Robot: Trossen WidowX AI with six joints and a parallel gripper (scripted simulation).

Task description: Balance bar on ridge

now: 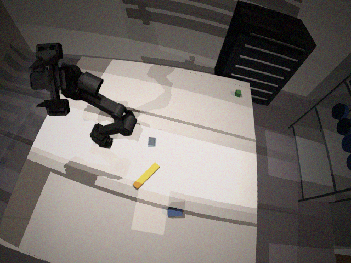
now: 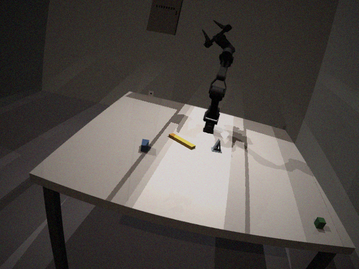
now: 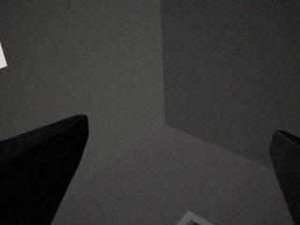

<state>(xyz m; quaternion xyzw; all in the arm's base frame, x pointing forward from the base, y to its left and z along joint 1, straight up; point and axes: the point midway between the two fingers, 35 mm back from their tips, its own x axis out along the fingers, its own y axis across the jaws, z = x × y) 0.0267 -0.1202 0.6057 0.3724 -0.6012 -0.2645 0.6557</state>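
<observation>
My gripper tip is 62 cm above the bar, 22 cm short of it and 1 cm to the right of it. The rest, counted from my gripper tip: blue block 61 cm below, 39 cm ahead, 15 cm to the right; then green cube 71 cm ahead, 65 cm to the left, 61 cm below.
</observation>
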